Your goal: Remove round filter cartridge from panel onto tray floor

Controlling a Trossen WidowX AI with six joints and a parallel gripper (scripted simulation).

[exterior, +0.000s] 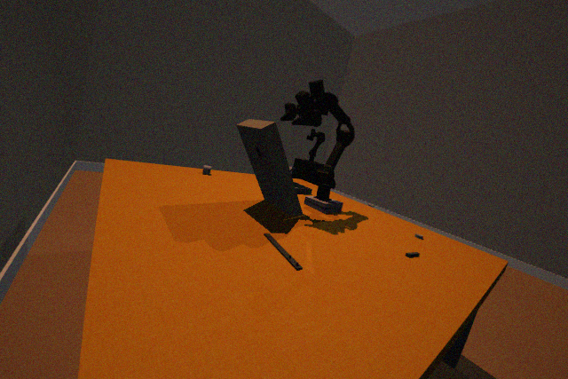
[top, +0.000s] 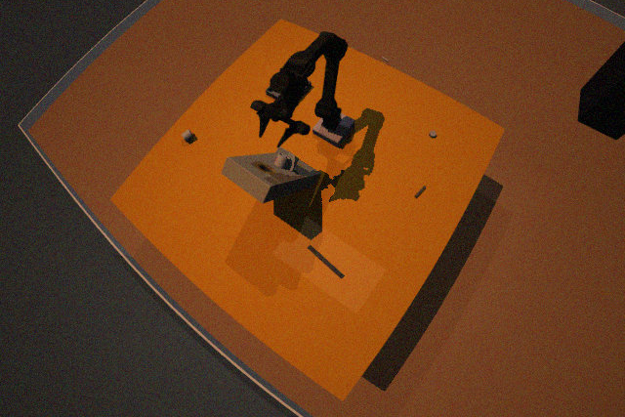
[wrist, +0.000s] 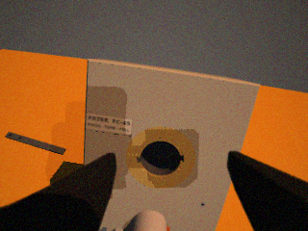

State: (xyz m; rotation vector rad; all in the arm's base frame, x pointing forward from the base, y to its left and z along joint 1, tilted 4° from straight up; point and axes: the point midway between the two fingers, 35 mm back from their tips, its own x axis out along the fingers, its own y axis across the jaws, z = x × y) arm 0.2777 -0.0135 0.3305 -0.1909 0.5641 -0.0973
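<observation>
The round filter cartridge lies 30 mm behind my gripper tip and 170 mm below it. Also, from my gripper tip: service panel 20 mm ahead, 190 mm below; tray 410 mm behind, 230 mm to the right, 330 mm below; short dark piece 210 mm behind, 490 mm to the left, 340 mm below.
</observation>
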